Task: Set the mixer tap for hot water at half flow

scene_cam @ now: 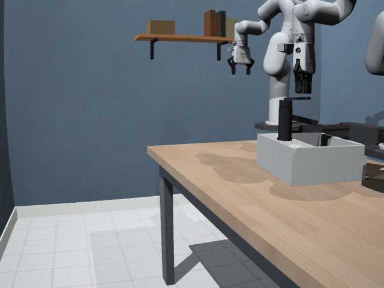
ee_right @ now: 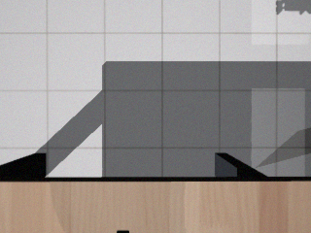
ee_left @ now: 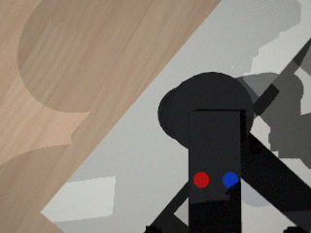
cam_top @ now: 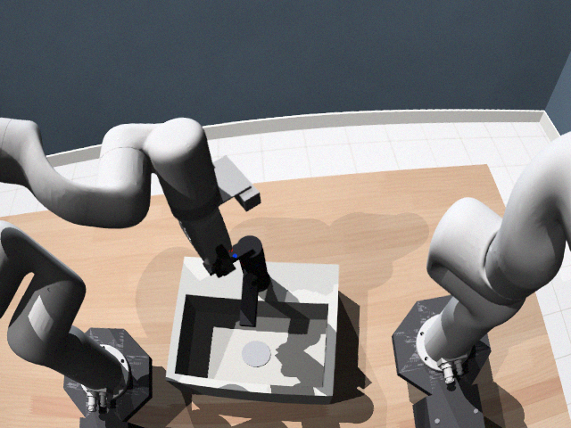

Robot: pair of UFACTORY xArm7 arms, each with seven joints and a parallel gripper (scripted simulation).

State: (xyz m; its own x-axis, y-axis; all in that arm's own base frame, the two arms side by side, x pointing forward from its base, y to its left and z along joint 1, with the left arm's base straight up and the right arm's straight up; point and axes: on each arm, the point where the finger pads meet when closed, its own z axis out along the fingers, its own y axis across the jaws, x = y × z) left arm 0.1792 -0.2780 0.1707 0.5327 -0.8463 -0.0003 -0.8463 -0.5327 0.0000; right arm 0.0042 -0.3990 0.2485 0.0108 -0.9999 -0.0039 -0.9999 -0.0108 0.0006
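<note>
Now: left hand 3 cm above the flat lever, 2 cm to the left of it and 1 cm short of it. Round my left hand: black mixer tap (8 cm below, 4 cm to the right, 2 cm ahead); then sink (27 cm below, 8 cm behind, 4 cm to the right).
</note>
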